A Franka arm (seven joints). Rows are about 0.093 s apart.
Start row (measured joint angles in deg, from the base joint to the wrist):
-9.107 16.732 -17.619 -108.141 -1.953 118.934 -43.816
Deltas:
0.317 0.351 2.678 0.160 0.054 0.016 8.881
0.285 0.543 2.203 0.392 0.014 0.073 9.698
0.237 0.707 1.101 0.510 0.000 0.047 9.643
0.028 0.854 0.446 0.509 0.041 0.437 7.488
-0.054 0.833 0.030 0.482 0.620 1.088 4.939
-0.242 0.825 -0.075 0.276 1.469 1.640 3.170
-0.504 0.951 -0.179 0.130 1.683 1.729 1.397
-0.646 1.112 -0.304 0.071 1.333 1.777 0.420
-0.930 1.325 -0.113 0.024 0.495 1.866 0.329
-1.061 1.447 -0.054 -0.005 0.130 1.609 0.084
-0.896 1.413 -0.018 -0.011 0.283 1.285 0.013
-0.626 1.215 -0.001 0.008 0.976 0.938 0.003
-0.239 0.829 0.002 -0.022 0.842 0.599 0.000
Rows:
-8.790 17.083 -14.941 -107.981 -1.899 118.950 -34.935
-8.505 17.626 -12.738 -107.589 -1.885 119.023 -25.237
-8.268 18.333 -11.637 -107.079 -1.885 119.070 -15.594
-8.240 19.187 -11.191 -106.570 -1.844 119.507 -8.106
-8.294 20.020 -11.161 -106.088 -1.224 120.595 -3.167
-8.536 20.845 -11.236 -105.812 0.245 122.235 0.003
-9.040 21.796 -11.415 -105.682 1.928 123.964 1.400
-9.686 22.908 -11.719 -105.611 3.261 125.741 1.820
-10.616 24.233 -11.832 -105.587 3.756 127.607 2.149
-11.677 25.680 -11.886 -105.592 3.886 129.216 2.233
-12.573 27.093 -11.904 -105.603 4.169 130.501 2.246
-13.199 28.308 -11.905 -105.595 5.145 131.439 2.249
-13.438 29.137 -11.903 -105.617 5.987 132.038 2.249

